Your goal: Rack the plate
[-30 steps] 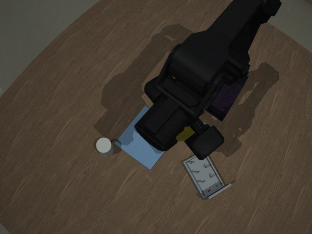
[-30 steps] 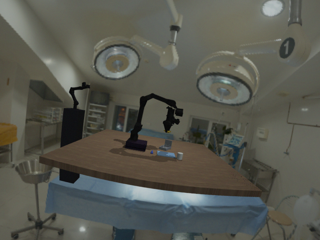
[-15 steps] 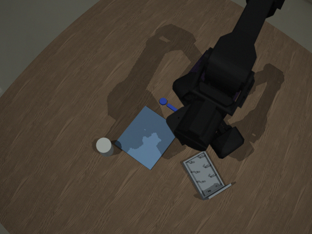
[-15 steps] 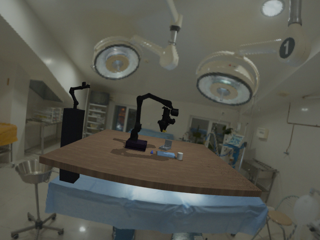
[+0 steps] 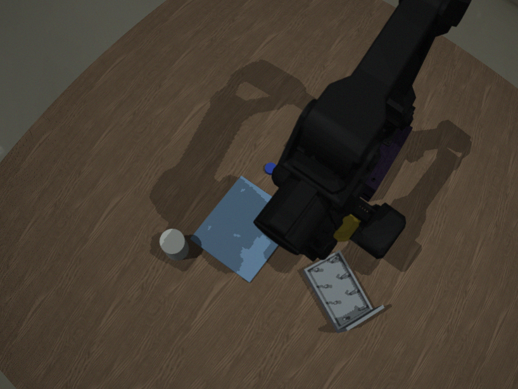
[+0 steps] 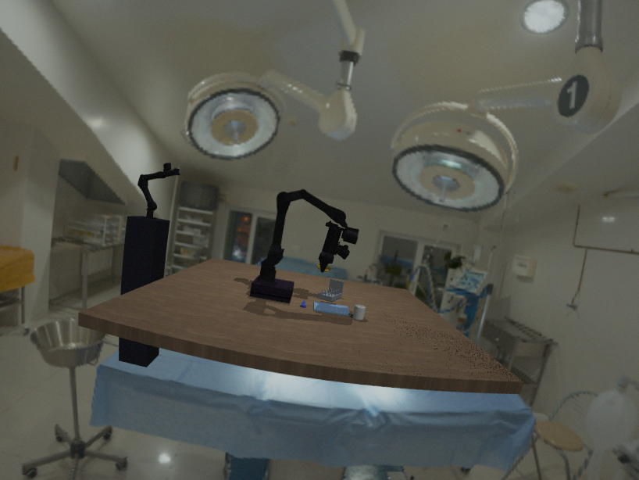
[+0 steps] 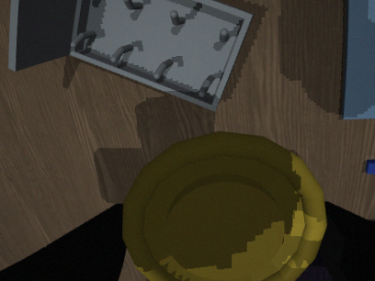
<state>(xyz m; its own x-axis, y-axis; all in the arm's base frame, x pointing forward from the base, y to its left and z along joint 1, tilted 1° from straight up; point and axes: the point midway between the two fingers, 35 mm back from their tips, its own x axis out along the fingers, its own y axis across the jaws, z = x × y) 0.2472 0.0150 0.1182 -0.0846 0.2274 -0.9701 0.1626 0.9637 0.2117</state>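
The grey dish rack lies 60 mm ahead of my gripper tip, 60 mm to the left of it and 120 mm below it. Round my gripper tip: yellow plate 10 mm above; then light blue mat 50 mm ahead, 140 mm to the right, 140 mm below; then blue spoon 70 mm behind, 140 mm to the right, 140 mm below.
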